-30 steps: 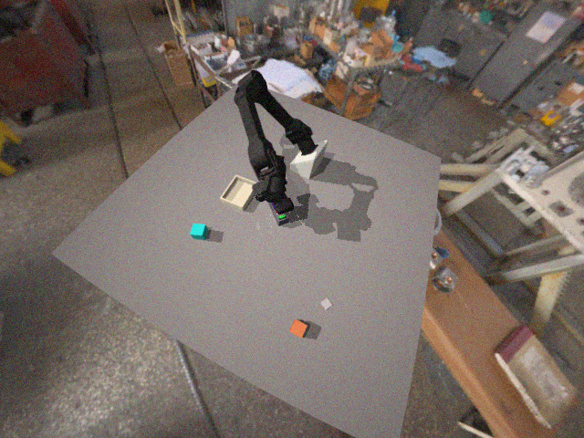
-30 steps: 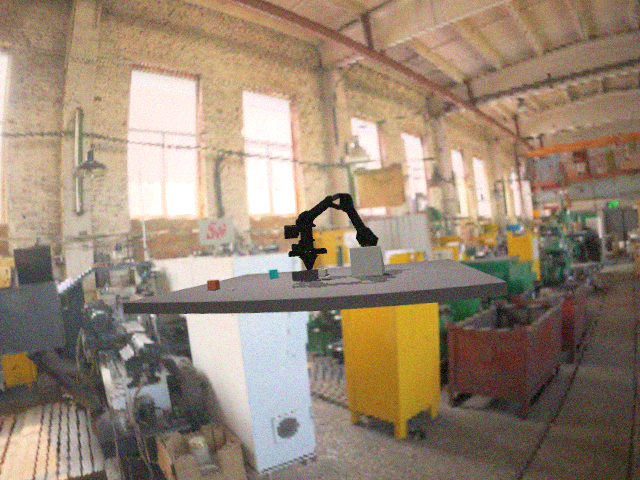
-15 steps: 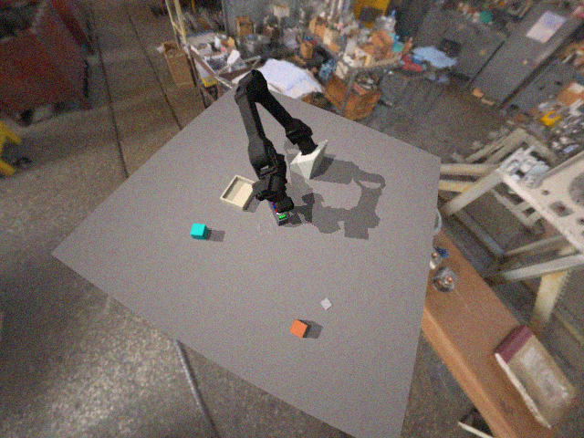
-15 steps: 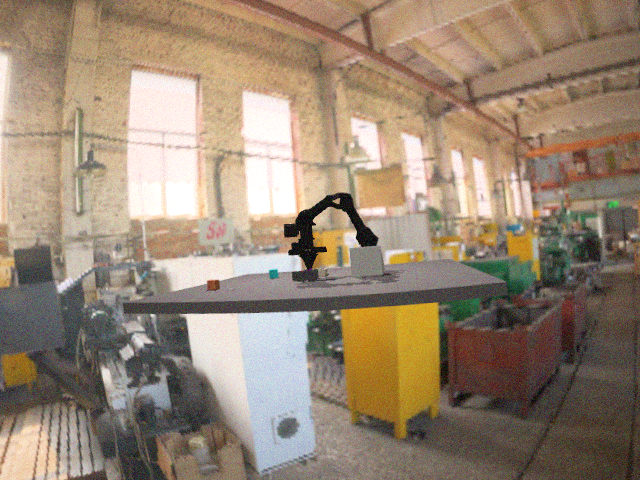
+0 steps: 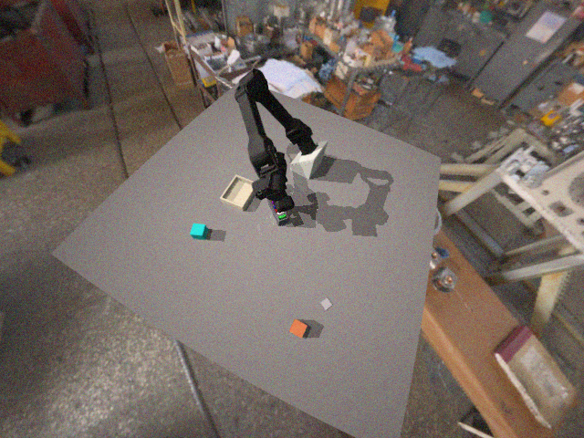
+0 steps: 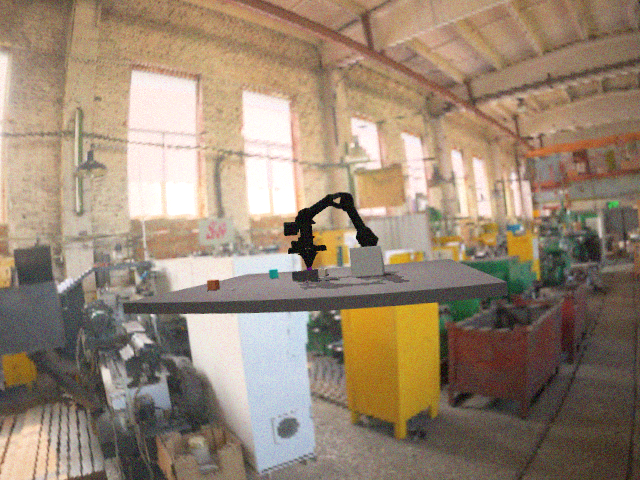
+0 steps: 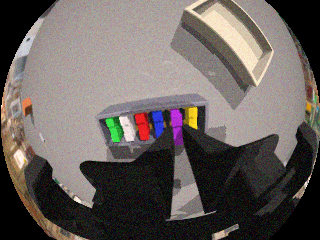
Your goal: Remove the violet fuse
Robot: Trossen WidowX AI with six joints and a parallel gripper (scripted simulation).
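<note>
Right now the cream tray is 160 mm to the right of my gripper tip, 50 mm below it and 40 mm ahead of it. From my gripper tip the other things lie so: small grey tile: 360 mm to the left, 210 mm ahead, 50 mm below; violet fuse: 10 mm below; teal cube: 260 mm ahead, 160 mm to the right, 30 mm below.
</note>
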